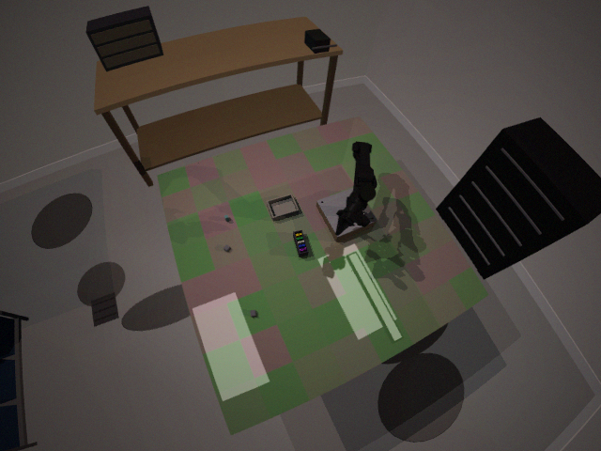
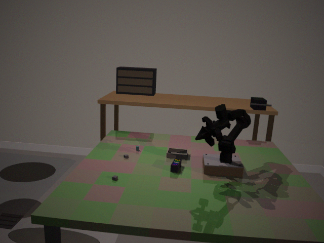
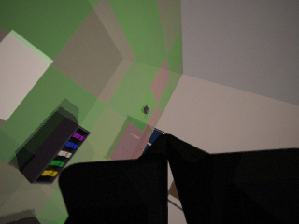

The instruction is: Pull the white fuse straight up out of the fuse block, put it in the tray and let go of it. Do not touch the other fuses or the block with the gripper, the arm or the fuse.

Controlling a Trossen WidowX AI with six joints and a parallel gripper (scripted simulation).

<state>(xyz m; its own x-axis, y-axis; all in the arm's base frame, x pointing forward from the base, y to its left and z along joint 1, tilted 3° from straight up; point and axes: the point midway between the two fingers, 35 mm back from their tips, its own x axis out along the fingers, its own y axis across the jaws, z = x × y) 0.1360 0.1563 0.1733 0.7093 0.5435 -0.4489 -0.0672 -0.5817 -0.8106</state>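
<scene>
Right now the white fuse is 110 mm ahead of my gripper tip, 80 mm to the right of it and 190 mm below it. Round my gripper tip: teal piece 430 mm ahead, 290 mm to the right, 200 mm below.
</scene>
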